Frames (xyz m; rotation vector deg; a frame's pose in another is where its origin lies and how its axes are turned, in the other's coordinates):
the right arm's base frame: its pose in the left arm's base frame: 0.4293 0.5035 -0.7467 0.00 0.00 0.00
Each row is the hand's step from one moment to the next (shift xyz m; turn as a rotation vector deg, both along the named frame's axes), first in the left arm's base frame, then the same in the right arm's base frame.
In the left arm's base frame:
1: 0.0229 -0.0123 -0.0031 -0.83 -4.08 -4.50
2: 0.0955 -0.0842 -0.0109 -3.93 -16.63 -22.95
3: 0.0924 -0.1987 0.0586 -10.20 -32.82 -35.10
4: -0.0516 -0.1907 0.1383 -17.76 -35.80 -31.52
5: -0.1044 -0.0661 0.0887 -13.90 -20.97 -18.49
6: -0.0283 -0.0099 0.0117 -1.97 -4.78 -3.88
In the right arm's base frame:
1: 0.0229 -0.0123 -0.0031 -0.83 -4.08 -4.50
2: 0.0955 -0.0842 -0.0109 -3.93 -16.63 -22.95
3: 0.0924 -0.1987 0.0586 -10.20 -32.82 -35.10
4: -0.0516 -0.1907 0.1383 -17.76 -35.80 -31.52
5: -0.1044 -0.0661 0.0887 -13.90 -20.97 -18.49
6: -0.0283 -0.0099 0.0117 -1.97 -4.78 -3.88

